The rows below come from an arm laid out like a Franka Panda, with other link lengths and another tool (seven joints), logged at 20 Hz.
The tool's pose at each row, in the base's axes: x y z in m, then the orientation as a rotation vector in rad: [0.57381 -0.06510 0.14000 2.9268 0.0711 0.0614]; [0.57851 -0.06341 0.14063 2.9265 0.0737 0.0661]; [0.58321 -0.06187 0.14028 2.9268 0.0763 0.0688]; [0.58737 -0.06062 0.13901 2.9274 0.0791 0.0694]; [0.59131 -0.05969 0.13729 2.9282 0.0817 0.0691]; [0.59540 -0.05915 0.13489 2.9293 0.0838 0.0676]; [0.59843 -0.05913 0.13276 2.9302 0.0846 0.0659]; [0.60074 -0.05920 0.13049 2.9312 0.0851 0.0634]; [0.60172 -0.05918 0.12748 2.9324 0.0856 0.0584]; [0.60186 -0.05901 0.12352 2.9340 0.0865 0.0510]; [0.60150 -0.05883 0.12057 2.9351 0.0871 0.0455]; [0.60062 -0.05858 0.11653 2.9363 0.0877 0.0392]
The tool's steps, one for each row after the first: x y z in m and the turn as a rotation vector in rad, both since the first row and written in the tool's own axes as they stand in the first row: [0.00480 -0.00131 -0.00075 -0.0002 0.0034 -0.0014]; [0.00956 -0.00268 -0.00052 0.0002 0.0054 -0.0030]; [0.01373 -0.00399 0.00066 0.0009 0.0060 -0.0048]; [0.01765 -0.00510 0.00232 0.0018 0.0060 -0.0065]; [0.02167 -0.00595 0.00474 0.0030 0.0051 -0.0080]; [0.02462 -0.00629 0.00696 0.0039 0.0040 -0.0086]; [0.02684 -0.00661 0.00930 0.0049 0.0024 -0.0091]; [0.02771 -0.00722 0.01228 0.0062 -0.0009 -0.0098]; [0.02771 -0.00823 0.01612 0.0078 -0.0058 -0.0109]; [0.02726 -0.00905 0.01894 0.0089 -0.0095 -0.0116]; [0.02625 -0.01019 0.02279 0.0102 -0.0137 -0.0124]
